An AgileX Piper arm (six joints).
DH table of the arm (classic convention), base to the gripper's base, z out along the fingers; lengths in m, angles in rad. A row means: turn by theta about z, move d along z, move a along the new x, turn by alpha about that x. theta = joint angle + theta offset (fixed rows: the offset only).
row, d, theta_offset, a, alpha
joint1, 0.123, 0, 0, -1.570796
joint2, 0, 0.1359, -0.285, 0
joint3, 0, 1.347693, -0.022, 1.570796
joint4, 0.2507, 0, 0, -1.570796
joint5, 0, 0, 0, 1.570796
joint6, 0.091, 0, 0, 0
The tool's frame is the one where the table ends.
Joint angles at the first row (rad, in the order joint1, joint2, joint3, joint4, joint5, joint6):
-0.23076 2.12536 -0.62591 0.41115 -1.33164 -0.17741
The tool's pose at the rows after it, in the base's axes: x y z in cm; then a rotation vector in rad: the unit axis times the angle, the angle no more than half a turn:
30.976, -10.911, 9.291, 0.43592, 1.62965, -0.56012
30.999, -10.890, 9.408, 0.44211, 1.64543, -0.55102
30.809, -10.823, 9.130, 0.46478, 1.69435, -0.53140
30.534, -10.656, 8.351, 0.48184, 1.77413, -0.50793
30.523, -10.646, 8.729, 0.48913, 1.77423, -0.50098
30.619, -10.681, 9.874, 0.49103, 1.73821, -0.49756
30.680, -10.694, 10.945, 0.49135, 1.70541, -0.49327
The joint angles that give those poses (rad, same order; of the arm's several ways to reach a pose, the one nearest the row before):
-0.23075 2.11690 -0.62593 0.41162 -1.33163 -0.17560
-0.23074 2.10564 -0.62590 0.41164 -1.30393 -0.17560
-0.23074 2.09535 -0.61931 0.41649 -1.24710 -0.16824
-0.23074 2.09535 -0.61148 0.41612 -1.17260 -0.16595
-0.23077 2.07815 -0.60994 0.41833 -1.15549 -0.16452
-0.23077 2.04256 -0.60994 0.41991 -1.15548 -0.16452
-0.23077 2.00917 -0.60995 0.41991 -1.15468 -0.16451

